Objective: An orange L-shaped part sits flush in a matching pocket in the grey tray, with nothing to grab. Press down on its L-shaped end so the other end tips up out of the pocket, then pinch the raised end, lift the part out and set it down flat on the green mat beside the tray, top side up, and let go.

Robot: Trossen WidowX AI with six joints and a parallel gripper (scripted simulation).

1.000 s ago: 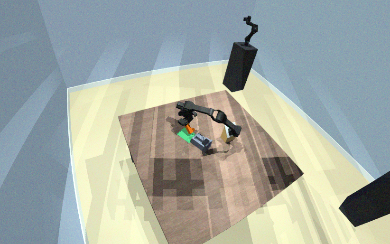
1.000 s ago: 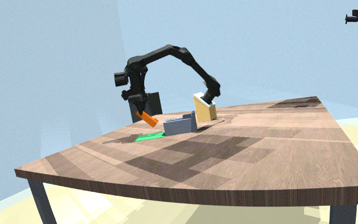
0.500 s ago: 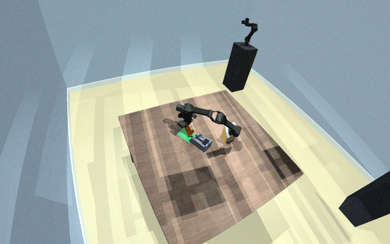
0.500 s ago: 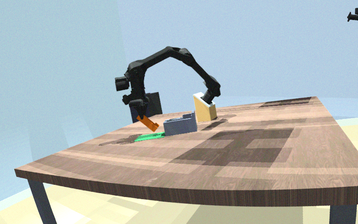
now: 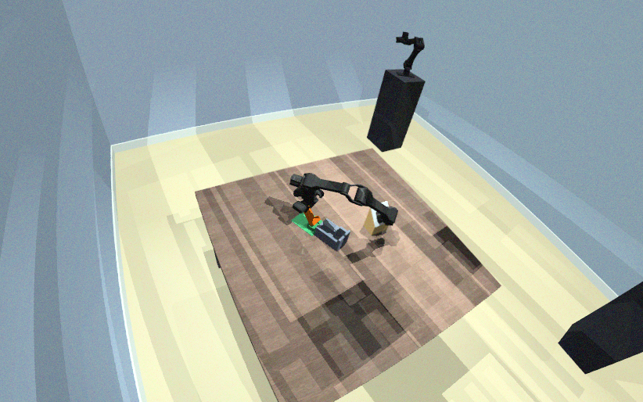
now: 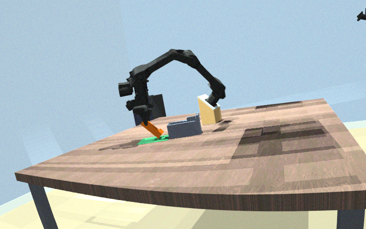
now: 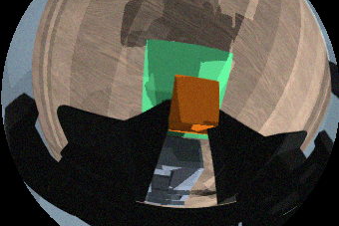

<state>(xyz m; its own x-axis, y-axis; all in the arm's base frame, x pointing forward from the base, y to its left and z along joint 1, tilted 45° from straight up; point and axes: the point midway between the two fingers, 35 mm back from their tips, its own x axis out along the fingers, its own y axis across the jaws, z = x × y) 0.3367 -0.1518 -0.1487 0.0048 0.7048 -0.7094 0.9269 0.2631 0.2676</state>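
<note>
The orange L-shaped part lies 30 mm behind my gripper tip, 20 mm to the left of it and 30 mm below it. Also, from my gripper tip: green mat (10 mm behind, 20 mm to the left, 90 mm below).
</note>
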